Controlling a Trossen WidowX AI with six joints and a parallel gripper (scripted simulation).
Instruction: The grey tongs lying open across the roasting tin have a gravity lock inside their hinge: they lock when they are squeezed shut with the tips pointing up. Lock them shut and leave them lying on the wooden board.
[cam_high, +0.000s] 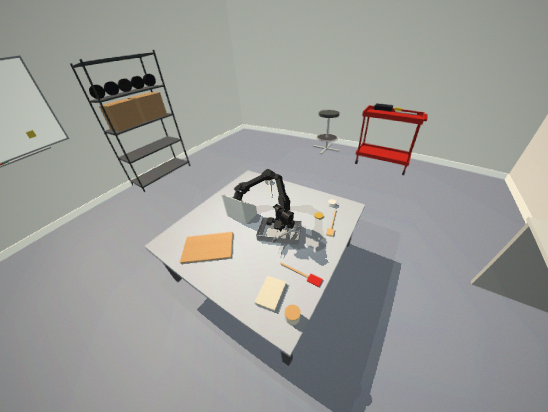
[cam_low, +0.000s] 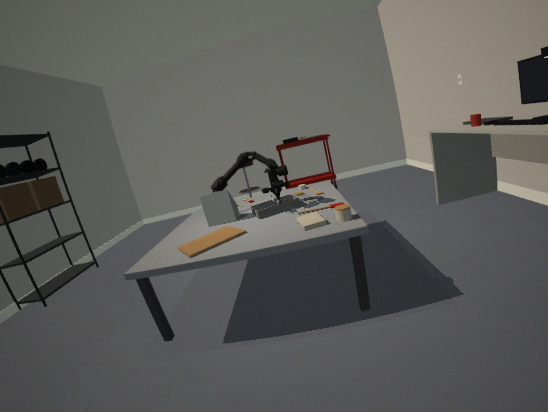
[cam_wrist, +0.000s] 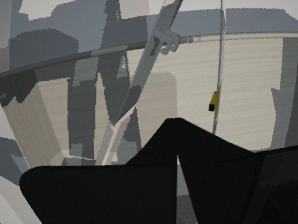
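My gripper tip is 4 cm past the grey roasting tin, 4 cm to the right of it and 5 cm above it. The rest, counted from my gripper tip: cream block: 21 cm ahead, 38 cm to the right, 6 cm below; then red spatula: 30 cm ahead, 17 cm to the right, 7 cm below; then yellow disc: 11 cm ahead, 37 cm to the left, 7 cm below.
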